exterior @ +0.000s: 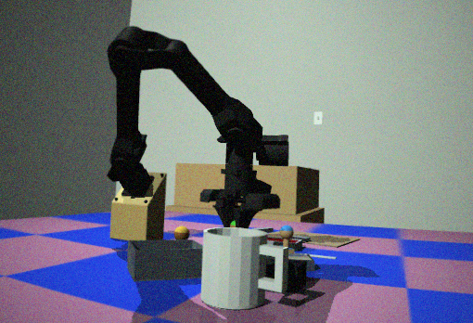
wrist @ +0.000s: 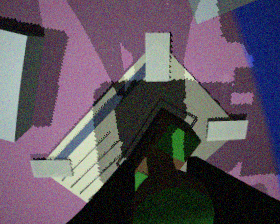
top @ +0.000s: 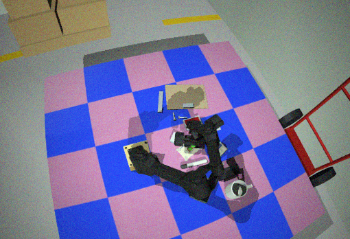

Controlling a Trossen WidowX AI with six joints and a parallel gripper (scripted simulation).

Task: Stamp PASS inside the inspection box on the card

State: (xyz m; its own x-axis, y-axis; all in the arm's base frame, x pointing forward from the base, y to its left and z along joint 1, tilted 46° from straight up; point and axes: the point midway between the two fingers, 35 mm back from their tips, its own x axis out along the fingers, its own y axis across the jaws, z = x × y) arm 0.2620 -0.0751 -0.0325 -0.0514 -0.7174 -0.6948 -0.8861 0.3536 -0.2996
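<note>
Right now my gripper tip is right at the green-knobbed PASS stamp. The rest, counted from my gripper tip: marker: 4 cm behind, 8 cm to the right, 2 cm below; blue-knobbed stamp: 11 cm ahead, 1 cm below; white card: 1 cm behind, 3 cm below.
</note>
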